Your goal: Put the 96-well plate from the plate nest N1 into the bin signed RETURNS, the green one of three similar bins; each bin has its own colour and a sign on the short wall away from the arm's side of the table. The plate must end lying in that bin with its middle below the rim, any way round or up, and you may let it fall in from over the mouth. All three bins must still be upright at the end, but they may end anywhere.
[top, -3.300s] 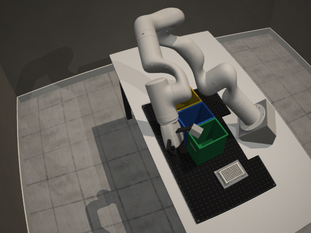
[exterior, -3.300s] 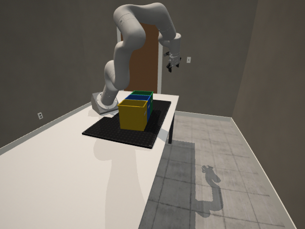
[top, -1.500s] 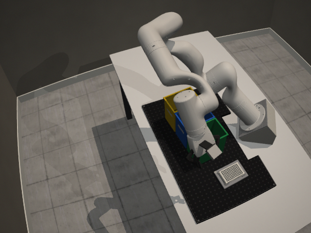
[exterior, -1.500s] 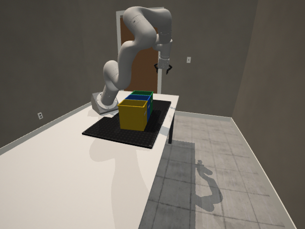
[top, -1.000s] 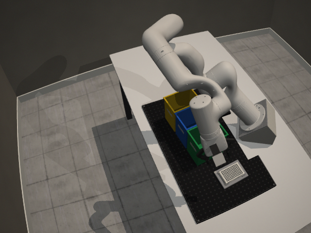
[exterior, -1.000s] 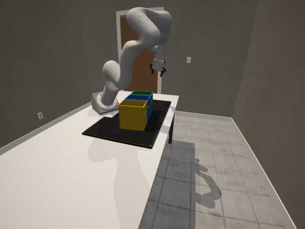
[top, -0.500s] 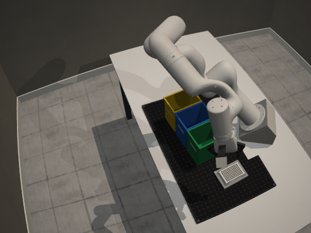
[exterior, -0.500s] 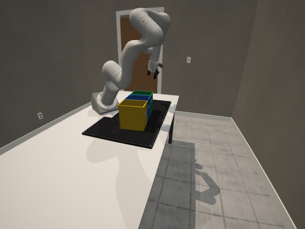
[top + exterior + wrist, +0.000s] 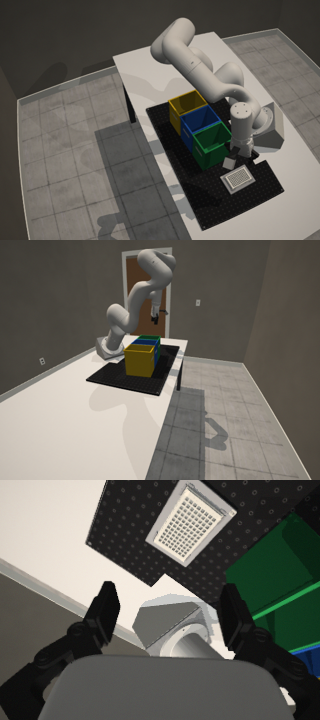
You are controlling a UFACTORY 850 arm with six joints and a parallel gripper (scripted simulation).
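The white 96-well plate lies 50 mm behind my hand, 10 mm to the right of it and 250 mm below it. Also, from my hand: blue bin (10 mm behind, 350 mm to the right, 180 mm below); green bin (220 mm to the right, 180 mm below); grey plate nest (50 mm behind, 10 mm to the right, 270 mm below).
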